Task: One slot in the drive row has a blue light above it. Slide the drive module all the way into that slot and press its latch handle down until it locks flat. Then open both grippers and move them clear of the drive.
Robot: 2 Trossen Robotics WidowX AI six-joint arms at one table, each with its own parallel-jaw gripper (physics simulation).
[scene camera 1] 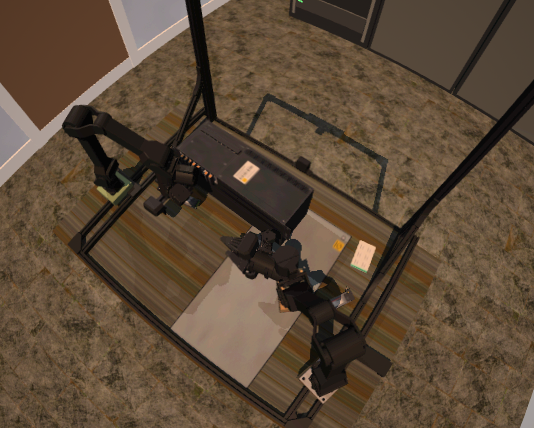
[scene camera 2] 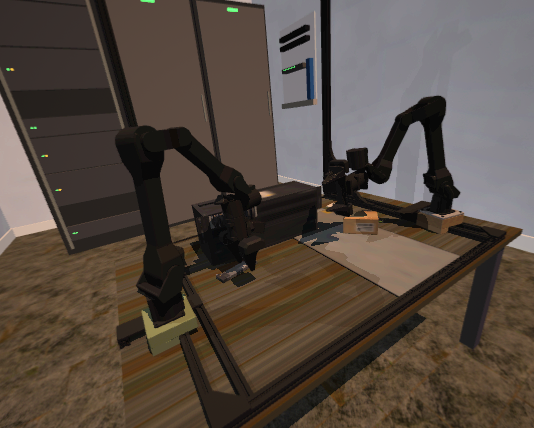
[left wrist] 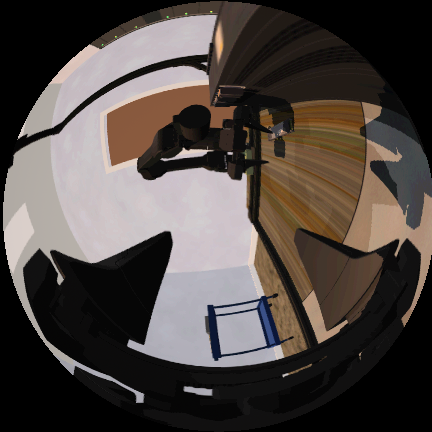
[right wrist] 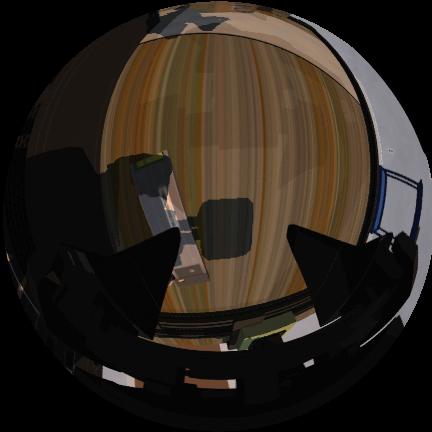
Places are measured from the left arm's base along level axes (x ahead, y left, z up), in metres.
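Where they show: left gripper, between the fingertips: [scene camera 1: 223, 244] [scene camera 2: 325, 197] [left wrist: 235, 236]; right gripper, between the fingertips: [scene camera 1: 173, 206] [scene camera 2: 246, 266] [left wrist: 270, 146] [right wrist: 235, 232]; left arm's base, origin of its link: [scene camera 1: 323, 379] [scene camera 2: 440, 210]; right arm's base, origin of its link: [scene camera 1: 113, 185] [scene camera 2: 167, 313] [right wrist: 265, 339].
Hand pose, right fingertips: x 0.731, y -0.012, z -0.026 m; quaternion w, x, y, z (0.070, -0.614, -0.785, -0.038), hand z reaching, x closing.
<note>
Things, the pixels of their top centre, and the offset from my right fingertips. Level surfaces: height alone.
- drive module, centre of its top: [right wrist: 164, 233] [left wrist: 276, 128] [scene camera 2: 236, 267] [scene camera 1: 182, 196] 0.023 m ahead, 0.051 m right, 0.026 m down
- black chassis, centre of its top: [left wrist: 215, 46] [scene camera 1: 240, 166] [scene camera 2: 255, 195] 0.109 m back, 0.222 m right, 0.140 m up
- grey mat, height of its surface: 0.034 m down
- orange box, centre of its top: [scene camera 1: 291, 288] [scene camera 2: 360, 215] 0.475 m back, 0.103 m right, 0.026 m up
- white card, centre of its top: [scene camera 1: 363, 256] 0.554 m back, 0.369 m right, 0.034 m down
The drive module [scene camera 2: 233, 273] [left wrist: 281, 131] [right wrist: 155, 202] is a long grey metal piece with a yellow-green end, lying on the table in front of the black chassis [scene camera 1: 270, 195] [scene camera 2: 295, 210] [left wrist: 300, 60]. Part of the module is in shadow. My right gripper [left wrist: 270, 146] [right wrist: 235, 232] is open and empty above the table, with one finger partly over the module in the right wrist view. My left gripper [left wrist: 235, 236] is open and empty near the chassis's other end. The drive row [scene camera 1: 200, 167] has orange marks; the arm partly covers it. No blue light can be made out.
A grey mat [scene camera 1: 230, 345] [scene camera 2: 400, 260] covers part of the wooden table. An orange box [scene camera 1: 284, 307] [scene camera 2: 354, 226] stands on it near the left arm. A white card [scene camera 1: 363, 256] lies near the table's far right edge. Dark frame rails [scene camera 1: 175, 332] run around the table.
</note>
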